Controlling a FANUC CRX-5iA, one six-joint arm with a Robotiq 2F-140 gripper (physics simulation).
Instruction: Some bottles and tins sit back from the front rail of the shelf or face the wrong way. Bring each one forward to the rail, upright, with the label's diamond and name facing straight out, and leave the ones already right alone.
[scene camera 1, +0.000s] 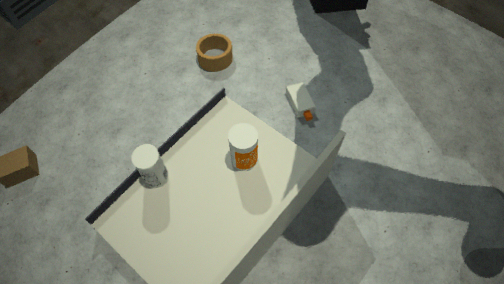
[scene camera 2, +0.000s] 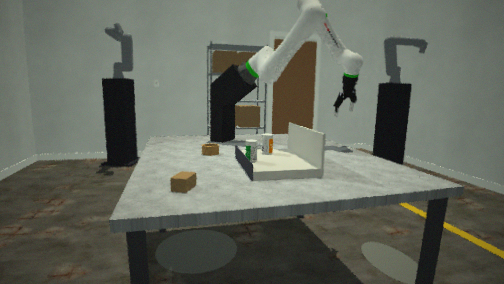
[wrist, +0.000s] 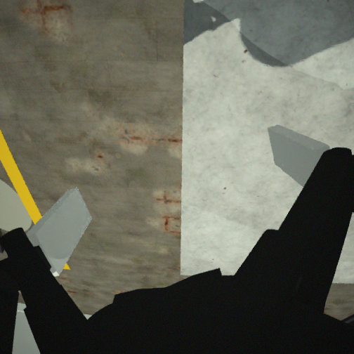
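Observation:
A white-capped bottle with an orange label stands upright on the cream shelf, back from the dark front rail. Its orange label faces away from the rail. A second white-capped bottle stands upright close against the rail. Its green label shows on the rail side in scene camera 2; scene camera 1 shows its white back with small dark print. My gripper is open and empty, high in the air beyond the shelf's tall back panel.
A tan ring and a brown block sit on the table on the rail side. A small white block with an orange end lies beside the shelf. The wrist view shows the table edge and floor.

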